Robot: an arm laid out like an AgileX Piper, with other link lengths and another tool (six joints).
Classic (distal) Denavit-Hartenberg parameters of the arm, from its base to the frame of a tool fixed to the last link. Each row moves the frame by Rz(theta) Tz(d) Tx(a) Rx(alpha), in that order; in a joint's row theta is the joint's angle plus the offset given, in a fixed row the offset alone. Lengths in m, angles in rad.
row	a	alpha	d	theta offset
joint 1	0	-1.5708	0.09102	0
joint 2	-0.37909	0	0	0.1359
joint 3	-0.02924	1.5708	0	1.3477
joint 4	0	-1.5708	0.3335	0
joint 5	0	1.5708	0	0
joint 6	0.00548	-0.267	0.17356	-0.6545
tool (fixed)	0	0	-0.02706	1.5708
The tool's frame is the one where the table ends.
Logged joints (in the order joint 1, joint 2, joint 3, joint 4, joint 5, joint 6), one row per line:
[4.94, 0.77, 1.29, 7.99, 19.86, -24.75]
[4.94, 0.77, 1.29, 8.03, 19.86, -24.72]
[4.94, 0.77, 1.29, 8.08, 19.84, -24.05]
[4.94, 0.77, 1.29, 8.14, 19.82, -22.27]
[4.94, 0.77, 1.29, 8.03, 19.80, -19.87]
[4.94, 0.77, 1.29, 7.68, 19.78, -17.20]
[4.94, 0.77, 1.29, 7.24, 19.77, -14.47]
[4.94, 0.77, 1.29, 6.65, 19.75, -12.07]
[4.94, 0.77, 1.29, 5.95, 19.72, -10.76]
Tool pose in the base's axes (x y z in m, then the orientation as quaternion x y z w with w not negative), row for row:
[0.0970, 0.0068, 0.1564, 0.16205, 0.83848, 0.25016, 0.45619]
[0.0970, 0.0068, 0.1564, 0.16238, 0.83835, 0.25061, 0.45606]
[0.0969, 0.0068, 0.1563, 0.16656, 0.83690, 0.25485, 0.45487]
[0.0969, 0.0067, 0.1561, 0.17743, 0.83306, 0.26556, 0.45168]
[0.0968, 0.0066, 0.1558, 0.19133, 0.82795, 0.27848, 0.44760]
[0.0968, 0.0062, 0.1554, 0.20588, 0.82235, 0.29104, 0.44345]
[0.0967, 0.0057, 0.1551, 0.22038, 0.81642, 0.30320, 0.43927]
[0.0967, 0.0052, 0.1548, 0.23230, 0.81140, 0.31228, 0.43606]
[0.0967, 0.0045, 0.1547, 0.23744, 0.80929, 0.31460, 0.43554]
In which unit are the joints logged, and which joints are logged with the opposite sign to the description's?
The joints are logged in degrees. Opposite sign: joint 2.
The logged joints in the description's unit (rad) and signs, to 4 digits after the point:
[0.0862, -0.0134, 0.0225, 0.1395, 0.3466, -0.4320]
[0.0862, -0.0134, 0.0225, 0.1401, 0.3466, -0.4314]
[0.0862, -0.0134, 0.0225, 0.1410, 0.3463, -0.4198]
[0.0862, -0.0134, 0.0225, 0.1421, 0.3459, -0.3887]
[0.0862, -0.0134, 0.0225, 0.1401, 0.3456, -0.3468]
[0.0862, -0.0134, 0.0225, 0.1340, 0.3452, -0.3002]
[0.0862, -0.0134, 0.0225, 0.1264, 0.3451, -0.2525]
[0.0862, -0.0134, 0.0225, 0.1161, 0.3447, -0.2107]
[0.0862, -0.0134, 0.0225, 0.1038, 0.3442, -0.1878]

